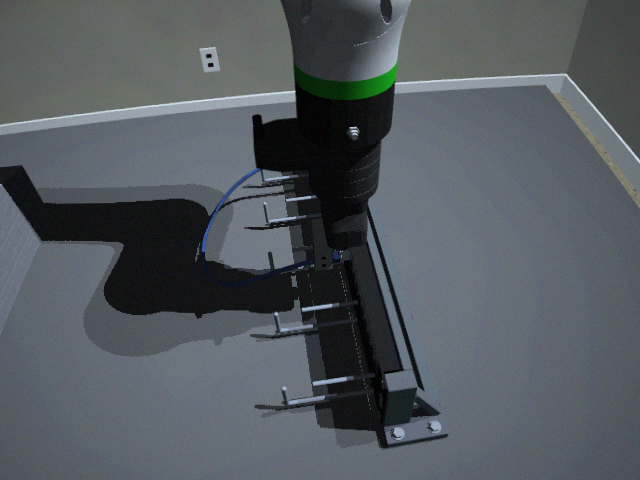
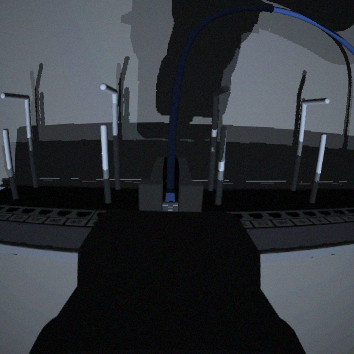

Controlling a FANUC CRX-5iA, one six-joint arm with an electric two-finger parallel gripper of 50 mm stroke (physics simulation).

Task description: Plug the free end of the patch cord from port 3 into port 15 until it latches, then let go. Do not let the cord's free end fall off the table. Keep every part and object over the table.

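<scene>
My gripper is shut on the plug at the free end of the blue patch cord. The blue plug sits between the fingers, at the front of the black patch panel. Its front end is hidden by the gripper body, so I cannot tell how far it is in a port. The blue cord runs out from the plug and loops round towards the far part of the panel. Its other end is hidden. Port 15 cannot be told apart; the port labels are too small to read.
Pale cable-guide rods stick out in front of the panel, including a hooked one and a straight one. A bolted bracket foot stands at the panel's near end. A grey block is at the left edge.
</scene>
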